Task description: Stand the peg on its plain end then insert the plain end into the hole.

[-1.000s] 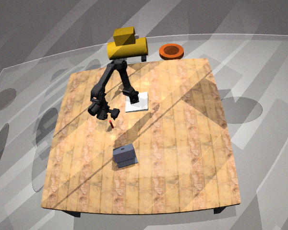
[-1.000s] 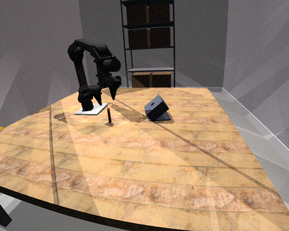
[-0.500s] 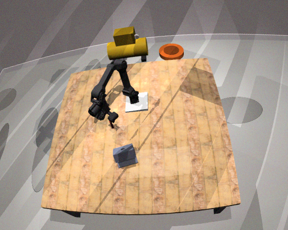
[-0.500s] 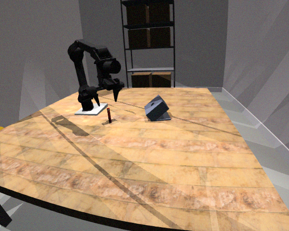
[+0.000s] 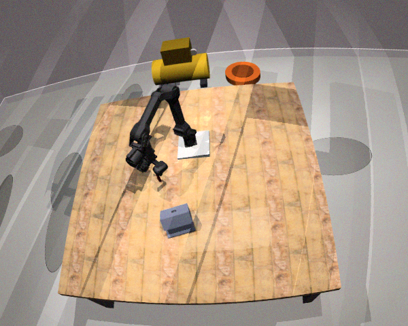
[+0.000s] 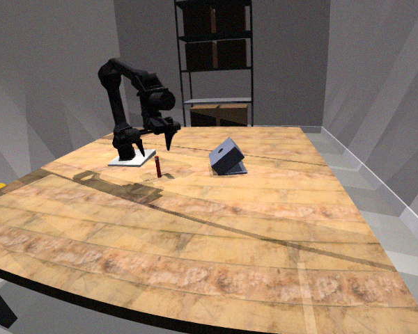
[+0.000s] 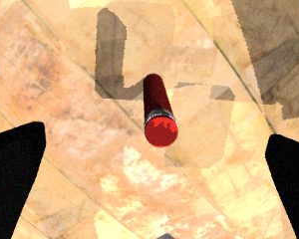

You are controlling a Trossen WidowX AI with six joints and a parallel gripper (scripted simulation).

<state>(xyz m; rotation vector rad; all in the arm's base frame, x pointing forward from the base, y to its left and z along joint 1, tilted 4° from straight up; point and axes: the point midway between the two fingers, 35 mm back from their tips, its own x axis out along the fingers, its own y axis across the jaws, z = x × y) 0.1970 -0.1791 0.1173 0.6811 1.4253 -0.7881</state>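
Now: gripper tip 3 cm above the red peg. Round my gripper tip: sloped blue-grey panel: 24 cm ahead, 6 cm to the left, 4 cm below.
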